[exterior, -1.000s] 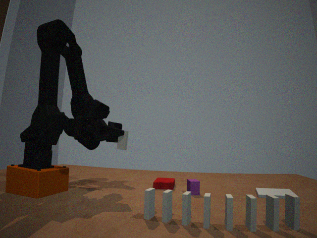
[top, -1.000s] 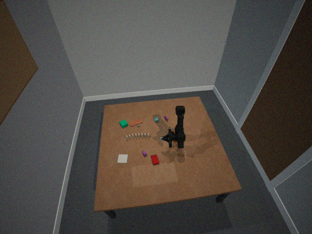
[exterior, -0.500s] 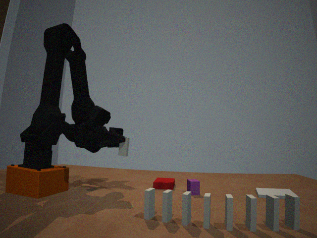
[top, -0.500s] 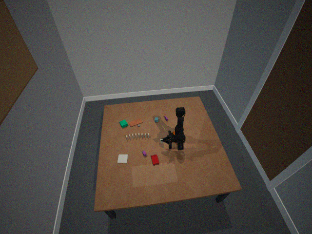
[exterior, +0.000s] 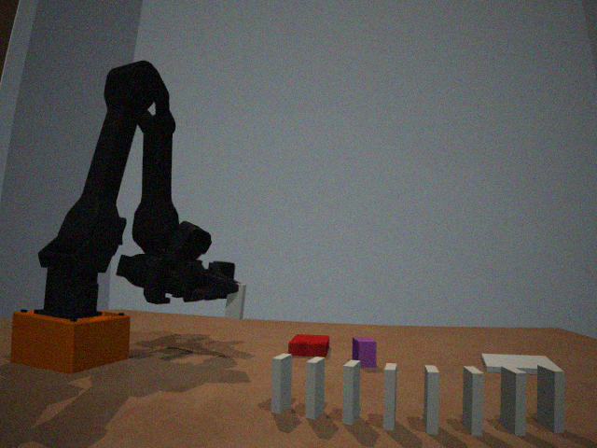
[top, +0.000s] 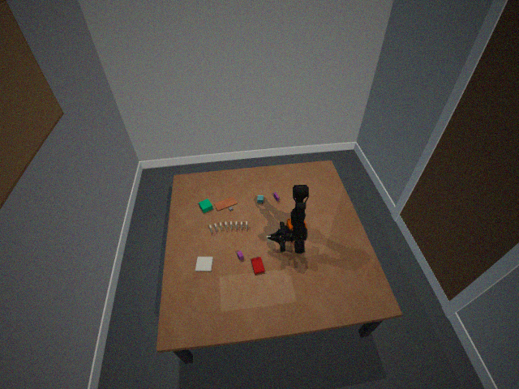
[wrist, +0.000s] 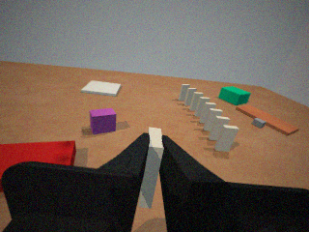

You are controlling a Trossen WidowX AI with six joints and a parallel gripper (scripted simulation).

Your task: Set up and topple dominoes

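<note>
My gripper tip is 130 mm to the right of the red block, 100 mm above it and 80 mm short of it. Round my gripper tip: small grey piece: 340 mm to the right, 200 mm ahead, 100 mm below; teal cube: 400 mm to the right, 90 mm below, 20 mm behind; purple cube: 180 mm ahead, 90 mm below, 50 mm to the left.
</note>
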